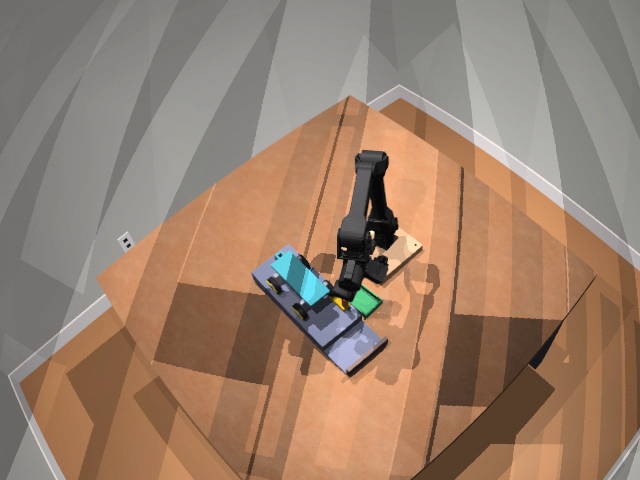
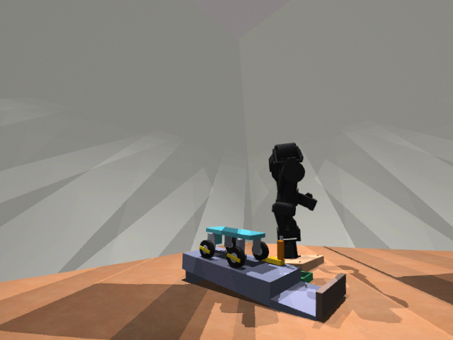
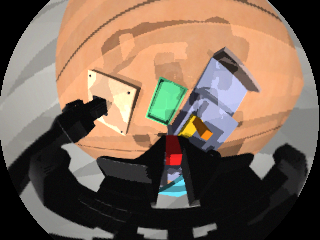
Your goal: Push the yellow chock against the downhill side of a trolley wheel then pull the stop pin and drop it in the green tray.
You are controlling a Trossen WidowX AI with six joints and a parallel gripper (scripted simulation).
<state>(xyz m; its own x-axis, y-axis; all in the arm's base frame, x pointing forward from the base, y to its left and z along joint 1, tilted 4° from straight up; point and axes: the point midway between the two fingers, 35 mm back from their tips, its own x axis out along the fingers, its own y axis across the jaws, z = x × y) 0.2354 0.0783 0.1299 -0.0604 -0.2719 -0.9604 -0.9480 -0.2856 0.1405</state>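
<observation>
My gripper tip is 140 mm above the green tray and 20 mm past it. Also, from my gripper tip: dark stop wall (150 mm to the left, 130 mm ahead, 100 mm below); yellow chock (50 mm below, 50 mm ahead, 10 mm to the right); trolley (120 mm to the right, 90 mm ahead, 20 mm below).
</observation>
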